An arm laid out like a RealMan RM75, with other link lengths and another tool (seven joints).
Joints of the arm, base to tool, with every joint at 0 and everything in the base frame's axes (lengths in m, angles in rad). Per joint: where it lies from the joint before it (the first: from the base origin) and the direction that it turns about. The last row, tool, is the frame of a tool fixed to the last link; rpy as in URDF.
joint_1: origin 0 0 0.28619 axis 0 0 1
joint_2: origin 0 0 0 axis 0 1 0
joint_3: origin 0 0 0.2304 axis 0 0 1
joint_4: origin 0 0 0 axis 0 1 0
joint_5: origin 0 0 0.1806 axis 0 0 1
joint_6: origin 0 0 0 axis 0 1 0
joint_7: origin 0 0 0.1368 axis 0 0 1
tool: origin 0.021 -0.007 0.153 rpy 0 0.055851 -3.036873
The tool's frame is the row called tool.
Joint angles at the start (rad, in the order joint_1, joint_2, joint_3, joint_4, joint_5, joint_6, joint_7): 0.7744 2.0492 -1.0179 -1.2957 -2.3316 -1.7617 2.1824
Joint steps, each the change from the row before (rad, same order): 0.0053 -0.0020 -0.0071 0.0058 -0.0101 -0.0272 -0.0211; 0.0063 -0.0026 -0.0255 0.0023 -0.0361 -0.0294 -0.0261; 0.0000 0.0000 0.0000 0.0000 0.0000 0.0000 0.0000; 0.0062 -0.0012 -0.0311 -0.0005 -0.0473 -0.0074 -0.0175; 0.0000 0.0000 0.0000 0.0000 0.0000 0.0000 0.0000; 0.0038 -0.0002 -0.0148 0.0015 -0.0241 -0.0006 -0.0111; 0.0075 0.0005 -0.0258 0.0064 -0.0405 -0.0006 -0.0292
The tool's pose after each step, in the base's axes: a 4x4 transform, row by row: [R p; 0 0 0 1], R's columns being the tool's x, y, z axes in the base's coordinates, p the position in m. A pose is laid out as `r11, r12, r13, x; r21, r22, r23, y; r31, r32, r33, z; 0, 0, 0, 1`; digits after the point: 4 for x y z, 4 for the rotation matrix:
-0.8923, 0.4491, 0.0458, 0.1520; 0.4505, 0.8793, 0.1545, 0.3460; 0.0291, 0.1584, -0.9869, -0.0464; 0, 0, 0, 1
-0.9036, 0.4162, 0.1014, 0.1638; 0.4264, 0.8968, 0.1186, 0.3379; -0.0416, 0.1504, -0.9878, -0.0471; 0, 0, 0, 1
-0.9036, 0.4162, 0.1014, 0.1638; 0.4264, 0.8968, 0.1186, 0.3379; -0.0416, 0.1504, -0.9878, -0.0471; 0, 0, 0, 1
-0.9081, 0.3850, 0.1650, 0.1767; 0.4044, 0.9084, 0.1061, 0.3361; -0.1090, 0.1631, -0.9806, -0.0462; 0, 0, 0, 1
-0.9081, 0.3850, 0.1650, 0.1767; 0.4044, 0.9084, 0.1061, 0.3361; -0.1090, 0.1631, -0.9806, -0.0462; 0, 0, 0, 1
-0.9093, 0.3673, 0.1955, 0.1828; 0.3914, 0.9145, 0.1026, 0.3362; -0.1411, 0.1698, -0.9753, -0.0456; 0, 0, 0, 1
-0.9119, 0.3284, 0.2463, 0.1930; 0.3596, 0.9284, 0.0937, 0.3361; -0.1979, 0.1740, -0.9646, -0.0448; 0, 0, 0, 1

